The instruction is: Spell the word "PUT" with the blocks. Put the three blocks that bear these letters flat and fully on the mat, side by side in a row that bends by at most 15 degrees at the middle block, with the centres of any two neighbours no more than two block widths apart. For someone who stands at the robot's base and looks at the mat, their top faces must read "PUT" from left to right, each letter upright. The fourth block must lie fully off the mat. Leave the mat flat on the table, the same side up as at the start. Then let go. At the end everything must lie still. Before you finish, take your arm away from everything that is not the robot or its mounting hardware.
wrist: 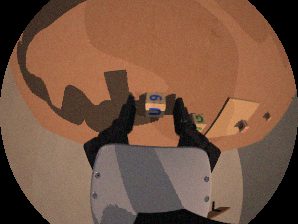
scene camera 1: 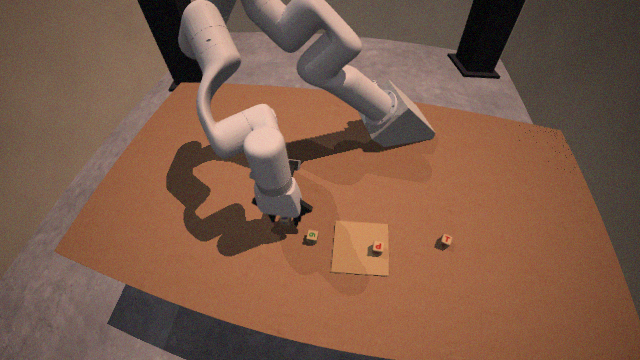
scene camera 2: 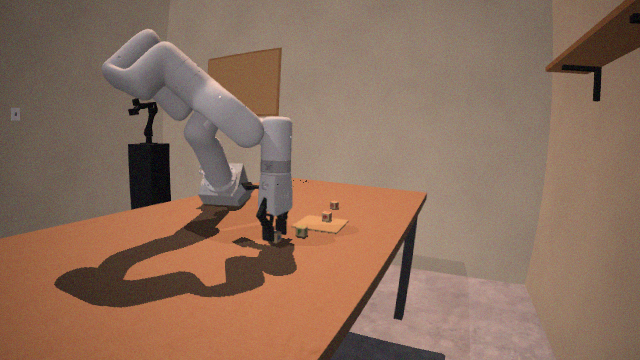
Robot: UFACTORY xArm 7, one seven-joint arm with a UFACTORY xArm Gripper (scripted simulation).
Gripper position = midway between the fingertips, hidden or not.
In view: my gripper [scene camera 2: 274,237] and a tan mat [scene camera 1: 352,250].
The tan mat is seen too in the wrist view [wrist: 235,109]. My gripper also shows in the wrist view [wrist: 155,103] and in scene camera 1 [scene camera 1: 285,219].
